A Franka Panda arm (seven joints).
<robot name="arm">
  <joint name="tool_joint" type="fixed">
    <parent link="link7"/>
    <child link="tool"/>
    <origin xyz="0 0 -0.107" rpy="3.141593 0 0"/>
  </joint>
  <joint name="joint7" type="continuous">
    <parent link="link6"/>
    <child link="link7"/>
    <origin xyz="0.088 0 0"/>
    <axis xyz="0 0 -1"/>
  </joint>
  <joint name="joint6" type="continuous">
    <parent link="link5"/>
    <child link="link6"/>
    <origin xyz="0 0 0"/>
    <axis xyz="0 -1 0"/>
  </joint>
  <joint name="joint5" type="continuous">
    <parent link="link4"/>
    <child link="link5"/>
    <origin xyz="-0.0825 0 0.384"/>
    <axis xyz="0 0 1"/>
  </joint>
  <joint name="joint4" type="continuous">
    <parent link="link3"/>
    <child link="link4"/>
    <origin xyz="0.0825 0 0"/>
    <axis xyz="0 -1 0"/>
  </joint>
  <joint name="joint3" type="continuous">
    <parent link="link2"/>
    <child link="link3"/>
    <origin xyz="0 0 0.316"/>
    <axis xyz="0 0 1"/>
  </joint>
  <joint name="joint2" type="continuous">
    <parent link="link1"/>
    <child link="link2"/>
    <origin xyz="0 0 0"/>
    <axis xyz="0 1 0"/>
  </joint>
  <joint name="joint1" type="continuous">
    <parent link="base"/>
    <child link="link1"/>
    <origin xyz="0 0 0.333"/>
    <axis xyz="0 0 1"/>
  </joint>
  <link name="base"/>
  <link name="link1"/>
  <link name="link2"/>
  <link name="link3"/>
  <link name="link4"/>
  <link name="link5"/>
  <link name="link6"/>
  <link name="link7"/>
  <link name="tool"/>
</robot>
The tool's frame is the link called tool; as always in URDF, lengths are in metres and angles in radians. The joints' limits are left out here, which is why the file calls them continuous.
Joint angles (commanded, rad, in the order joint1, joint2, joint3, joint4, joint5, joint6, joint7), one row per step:
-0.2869, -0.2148, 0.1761, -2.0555, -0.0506, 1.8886, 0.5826
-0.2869, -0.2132, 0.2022, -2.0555, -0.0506, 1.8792, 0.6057
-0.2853, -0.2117, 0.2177, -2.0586, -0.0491, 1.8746, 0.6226
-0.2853, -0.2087, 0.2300, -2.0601, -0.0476, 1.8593, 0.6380
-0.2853, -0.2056, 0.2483, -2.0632, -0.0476, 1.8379, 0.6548
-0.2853, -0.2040, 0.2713, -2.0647, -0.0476, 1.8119, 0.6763
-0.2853, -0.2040, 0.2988, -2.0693, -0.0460, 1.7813, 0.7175
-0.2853, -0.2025, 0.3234, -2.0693, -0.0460, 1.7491, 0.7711
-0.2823, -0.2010, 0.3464, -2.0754, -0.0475, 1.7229, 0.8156
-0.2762, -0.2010, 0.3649, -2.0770, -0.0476, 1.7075, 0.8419
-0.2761, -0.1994, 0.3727, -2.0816, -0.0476, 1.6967, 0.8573
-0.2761, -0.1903, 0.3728, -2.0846, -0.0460, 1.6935, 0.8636
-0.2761, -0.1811, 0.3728, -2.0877, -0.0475, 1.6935, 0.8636
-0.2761, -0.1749, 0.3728, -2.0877, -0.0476, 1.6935, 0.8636
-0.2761, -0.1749, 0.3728, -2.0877, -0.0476, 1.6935, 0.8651
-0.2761, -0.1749, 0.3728, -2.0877, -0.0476, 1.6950, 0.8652
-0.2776, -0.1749, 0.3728, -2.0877, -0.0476, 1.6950, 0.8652
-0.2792, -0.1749, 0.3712, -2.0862, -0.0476, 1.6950, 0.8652
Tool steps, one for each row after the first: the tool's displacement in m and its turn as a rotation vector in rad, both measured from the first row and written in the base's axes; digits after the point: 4 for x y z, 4 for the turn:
0.0008, 0.0136, -0.0022, -0.0033, 0.0103, 0.0017
0.0010, 0.0226, -0.0052, -0.0037, 0.0186, 0.0007
0.0002, 0.0289, -0.0090, -0.0028, 0.0374, -0.0045
-0.0014, 0.0382, -0.0143, -0.0049, 0.0642, -0.0055
-0.0038, 0.0498, -0.0185, -0.0095, 0.0924, -0.0071
-0.0078, 0.0637, -0.0239, -0.0159, 0.1248, -0.0250
-0.0114, 0.0758, -0.0278, -0.0254, 0.1539, -0.0577
-0.0157, 0.0881, -0.0339, -0.0381, 0.1833, -0.0794
-0.0186, 0.0999, -0.0363, -0.0476, 0.1975, -0.0834
-0.0207, 0.1033, -0.0401, -0.0527, 0.2127, -0.0924
-0.0202, 0.1029, -0.0457, -0.0504, 0.2271, -0.0989
-0.0194, 0.1023, -0.0512, -0.0502, 0.2390, -0.0982
-0.0185, 0.1020, -0.0539, -0.0490, 0.2450, -0.0979
-0.0185, 0.1020, -0.0539, -0.0491, 0.2448, -0.0994
-0.0183, 0.1020, -0.0538, -0.0489, 0.2434, -0.0993
-0.0183, 0.1013, -0.0538, -0.0487, 0.2434, -0.1008
-0.0179, 0.0998, -0.0531, -0.0479, 0.2419, -0.1038

